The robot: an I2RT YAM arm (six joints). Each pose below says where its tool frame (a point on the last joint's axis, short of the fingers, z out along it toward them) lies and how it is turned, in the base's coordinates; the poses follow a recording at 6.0 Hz.
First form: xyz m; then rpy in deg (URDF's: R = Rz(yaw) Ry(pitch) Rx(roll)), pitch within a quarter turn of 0, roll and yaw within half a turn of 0.
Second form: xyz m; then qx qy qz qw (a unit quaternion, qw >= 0). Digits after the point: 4 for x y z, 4 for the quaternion.
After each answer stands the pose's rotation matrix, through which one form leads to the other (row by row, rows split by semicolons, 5 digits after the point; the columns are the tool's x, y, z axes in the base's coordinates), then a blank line. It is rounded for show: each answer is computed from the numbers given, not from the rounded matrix.
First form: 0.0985 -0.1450 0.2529 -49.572 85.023 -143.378
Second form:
0.0985 -0.1450 0.2529 0.4853 0.4861 -0.5463 0.4792
-0.06963 0.99549 -0.06442; -0.05175 -0.06809 -0.99634; -0.99623 -0.06604 0.05626

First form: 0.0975 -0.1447 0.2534 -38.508 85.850 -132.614
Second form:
0.0975 -0.1447 0.2534 0.4917 0.4795 -0.5428 0.4834
-0.04900 0.99633 -0.07021; -0.05326 -0.07280 -0.99592; -0.99738 -0.04506 0.05663

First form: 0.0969 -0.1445 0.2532 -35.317 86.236 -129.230
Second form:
0.0969 -0.1445 0.2532 0.4935 0.4793 -0.5395 0.4855
-0.04152 0.99688 -0.06713; -0.05085 -0.06921 -0.99631; -0.99784 -0.03795 0.05357

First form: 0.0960 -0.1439 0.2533 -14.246 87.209 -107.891
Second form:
0.0960 -0.1439 0.2533 0.5004 0.4754 -0.5306 0.4920
-0.01496 0.99789 -0.06322; -0.04634 -0.06385 -0.99688; -0.99881 -0.01198 0.04720

